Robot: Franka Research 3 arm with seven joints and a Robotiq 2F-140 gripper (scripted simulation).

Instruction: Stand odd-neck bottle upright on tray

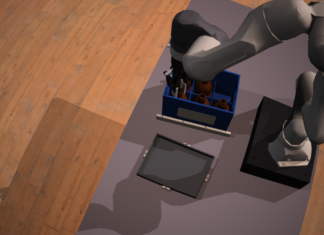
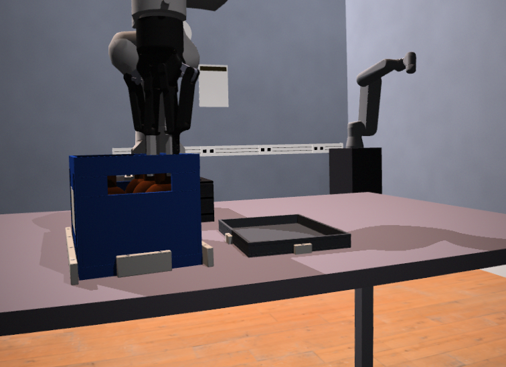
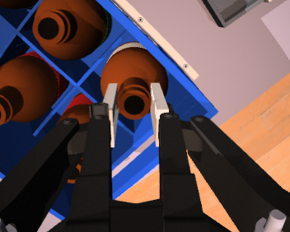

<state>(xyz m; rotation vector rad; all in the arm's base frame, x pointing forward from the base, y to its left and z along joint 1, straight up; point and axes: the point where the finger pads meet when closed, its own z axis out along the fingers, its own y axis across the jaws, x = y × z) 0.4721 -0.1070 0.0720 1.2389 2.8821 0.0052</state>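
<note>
The crate is 9 cm below my hand, 9 cm behind it and 4 cm to the right of it. Round my hand: bottle (17 cm behind, 9 cm below); dark tray (24 cm to the left, 16 cm below, 6 cm behind).
</note>
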